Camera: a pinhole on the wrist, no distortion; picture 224 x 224 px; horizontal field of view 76.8 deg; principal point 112.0 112.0 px. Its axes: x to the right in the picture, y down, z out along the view. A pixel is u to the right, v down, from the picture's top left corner.
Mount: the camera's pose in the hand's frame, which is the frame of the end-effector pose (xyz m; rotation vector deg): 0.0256 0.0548 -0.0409 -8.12 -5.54 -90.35
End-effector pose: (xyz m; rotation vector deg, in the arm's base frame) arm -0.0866 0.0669 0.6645 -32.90 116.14 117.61
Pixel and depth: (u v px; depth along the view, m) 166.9 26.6 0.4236
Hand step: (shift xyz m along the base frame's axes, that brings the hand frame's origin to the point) 0.1604 0.4356 0.0452
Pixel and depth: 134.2 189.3 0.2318
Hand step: -0.1901 0.1661 -0.0198
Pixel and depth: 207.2 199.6 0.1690
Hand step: -0.1267 0.1233 -0.0875
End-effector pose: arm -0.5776 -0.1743 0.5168 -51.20 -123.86 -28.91
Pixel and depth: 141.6 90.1 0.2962
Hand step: -0.0915 0.1744 -0.1782
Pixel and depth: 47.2 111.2 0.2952
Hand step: 0.0431 0.3083 -0.1081
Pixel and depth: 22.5 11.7 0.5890
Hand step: 0.3219 0.4782 -0.5659
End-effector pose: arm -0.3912 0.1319 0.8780 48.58 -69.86 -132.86
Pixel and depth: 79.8 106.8 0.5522
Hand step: -0.3262 0.1355 0.4257
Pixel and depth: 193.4 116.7 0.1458
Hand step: -0.1029 0.0532 0.0344
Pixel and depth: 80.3 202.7 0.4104
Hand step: -0.4416 -0.0809 0.2218
